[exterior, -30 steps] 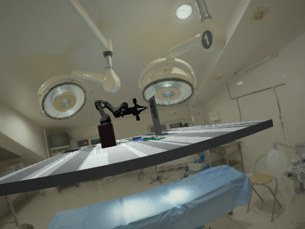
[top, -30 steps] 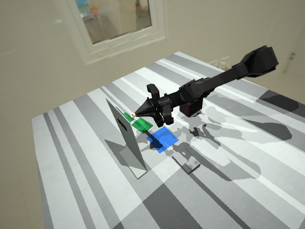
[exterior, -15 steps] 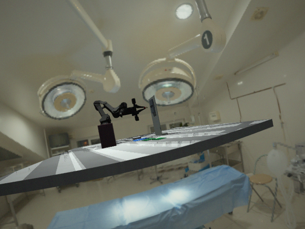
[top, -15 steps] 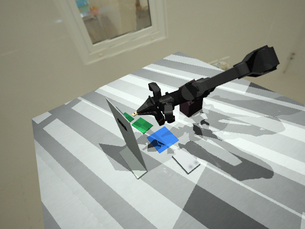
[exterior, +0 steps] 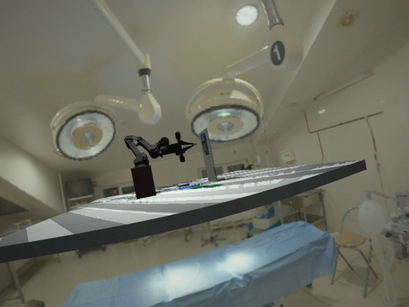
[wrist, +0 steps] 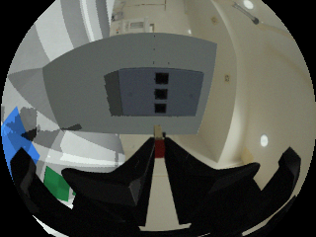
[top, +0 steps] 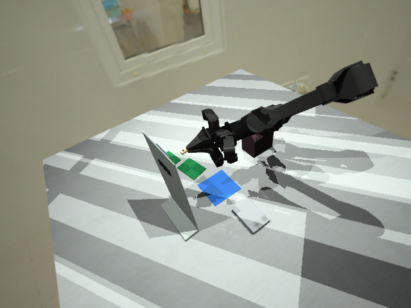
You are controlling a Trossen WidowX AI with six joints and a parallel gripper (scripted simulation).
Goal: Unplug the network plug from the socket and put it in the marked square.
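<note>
Now: the blue square 8 cm behind my gripper tip and 25 cm below it. From my gripper tip the other things lie so: flat grey plate: 10 cm behind, 16 cm to the left, 24 cm below; then grey upright panel: 9 cm ahead, 3 cm to the left, 10 cm below; then network plug: right at my gripper tip.
</note>
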